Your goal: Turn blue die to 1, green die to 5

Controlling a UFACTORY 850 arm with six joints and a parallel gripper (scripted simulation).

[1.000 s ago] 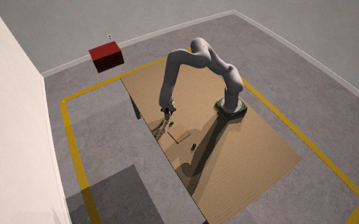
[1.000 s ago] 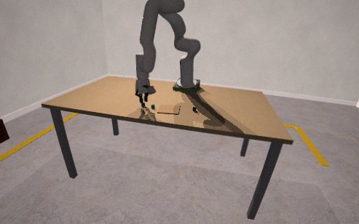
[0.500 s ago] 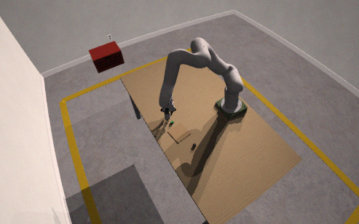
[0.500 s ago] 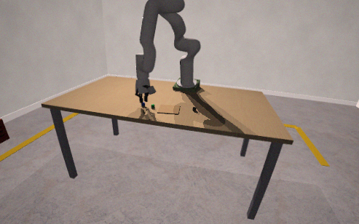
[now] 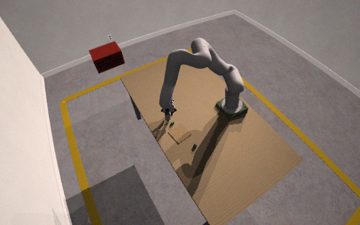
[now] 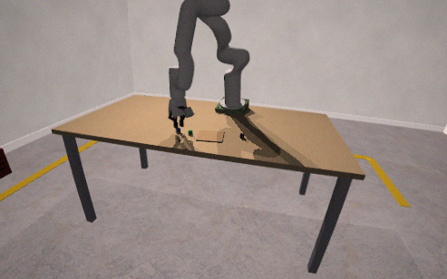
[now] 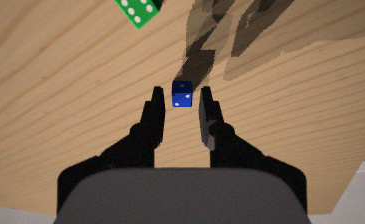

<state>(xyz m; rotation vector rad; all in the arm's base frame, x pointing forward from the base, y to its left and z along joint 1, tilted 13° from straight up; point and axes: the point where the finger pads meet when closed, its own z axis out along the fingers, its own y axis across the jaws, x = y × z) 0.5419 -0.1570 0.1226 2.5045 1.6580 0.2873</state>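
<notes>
Now: the blue die 40 mm below my hand and 10 mm to the right of it. The rest, counted from my hand: mat (190 mm to the left, 40 mm below, 10 mm behind); then black die (350 mm to the left, 70 mm behind, 40 mm below); then green die (70 mm to the left, 40 mm below).
</notes>
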